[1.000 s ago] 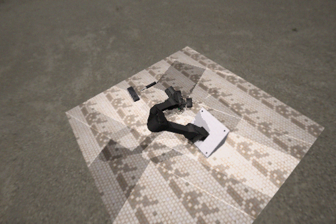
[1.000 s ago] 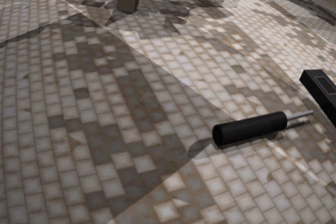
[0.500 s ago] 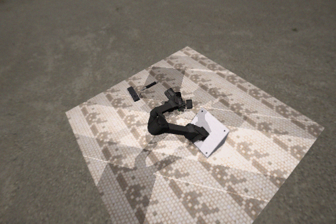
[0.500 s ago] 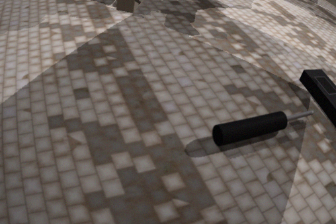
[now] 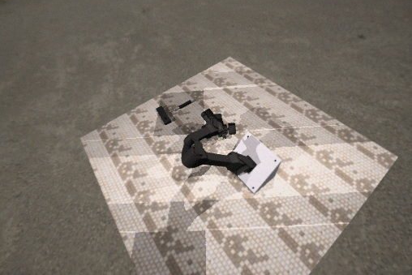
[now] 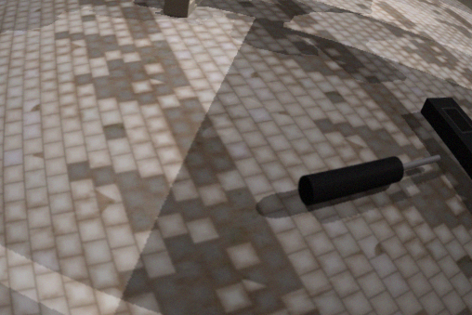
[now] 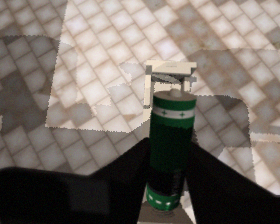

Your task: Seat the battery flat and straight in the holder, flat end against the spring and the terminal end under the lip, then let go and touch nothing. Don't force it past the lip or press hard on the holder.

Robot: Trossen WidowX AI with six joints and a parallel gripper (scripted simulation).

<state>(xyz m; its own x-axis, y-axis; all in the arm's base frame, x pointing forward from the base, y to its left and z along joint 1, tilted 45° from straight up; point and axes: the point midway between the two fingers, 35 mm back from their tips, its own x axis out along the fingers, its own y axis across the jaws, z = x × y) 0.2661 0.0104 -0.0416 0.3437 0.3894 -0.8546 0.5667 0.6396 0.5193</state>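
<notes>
Right now the green battery is 10 mm above my gripper tip. From my gripper tip the other things lie so: black-handled screwdriver (340 mm ahead, 80 mm to the left, 10 mm below); flat black block (350 mm ahead, 210 mm to the left, 10 mm below).
</notes>
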